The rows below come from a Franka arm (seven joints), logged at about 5 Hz.
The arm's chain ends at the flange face. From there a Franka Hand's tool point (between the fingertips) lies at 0.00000 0.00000 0.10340 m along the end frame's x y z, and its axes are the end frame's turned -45 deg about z.
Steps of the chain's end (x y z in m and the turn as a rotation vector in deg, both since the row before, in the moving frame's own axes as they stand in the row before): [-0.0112, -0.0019, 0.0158, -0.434, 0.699, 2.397]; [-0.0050, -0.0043, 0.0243, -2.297, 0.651, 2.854]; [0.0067, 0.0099, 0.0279, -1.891, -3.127, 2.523]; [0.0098, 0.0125, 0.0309, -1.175, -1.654, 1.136]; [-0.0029, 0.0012, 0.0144, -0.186, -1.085, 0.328]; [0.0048, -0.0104, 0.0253, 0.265, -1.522, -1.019]
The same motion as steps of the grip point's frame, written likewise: [-0.0063, -0.0078, 0.0158, -0.801, 0.187, 2.397]; [-0.0027, -0.0029, 0.0242, -2.085, -1.164, 2.854]; [-0.0086, 0.0100, 0.0277, 0.874, -3.548, 2.523]; [-0.0055, 0.0151, 0.0308, 0.339, -2.000, 1.136]; [-0.0045, -0.0024, 0.0144, 0.636, -0.899, 0.328]; [0.0091, -0.0062, 0.0253, 1.264, -0.889, -1.019]
